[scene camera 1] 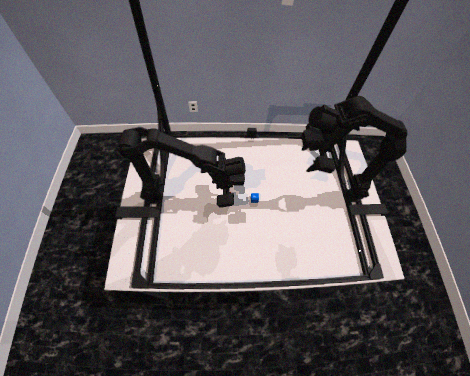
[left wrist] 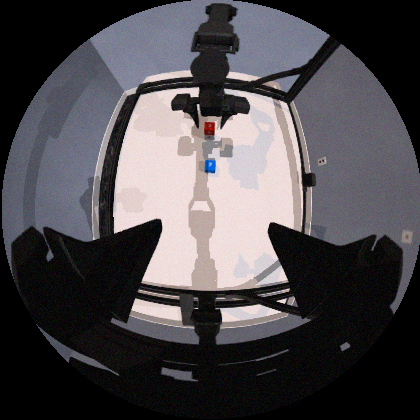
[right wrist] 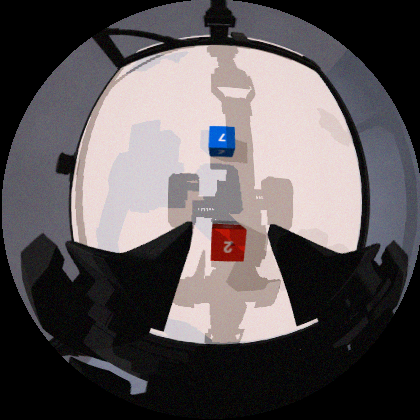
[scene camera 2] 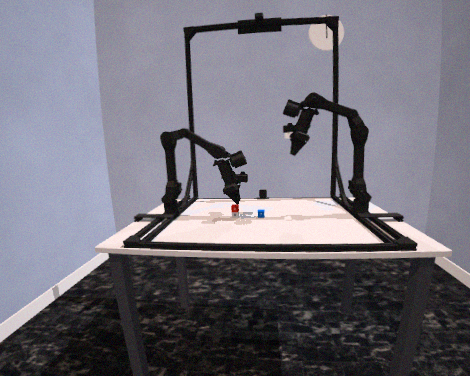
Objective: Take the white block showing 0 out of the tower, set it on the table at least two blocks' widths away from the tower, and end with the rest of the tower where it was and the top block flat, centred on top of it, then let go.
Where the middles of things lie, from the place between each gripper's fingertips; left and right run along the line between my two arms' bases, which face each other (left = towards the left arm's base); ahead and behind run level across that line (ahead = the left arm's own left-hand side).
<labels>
I see my left gripper 27 cm to the left of the red block [right wrist: 227, 240], 25 cm above it and 1 cm short of it.
My right hand is 2 cm to the left of the red block and 3 cm above it.
</labels>
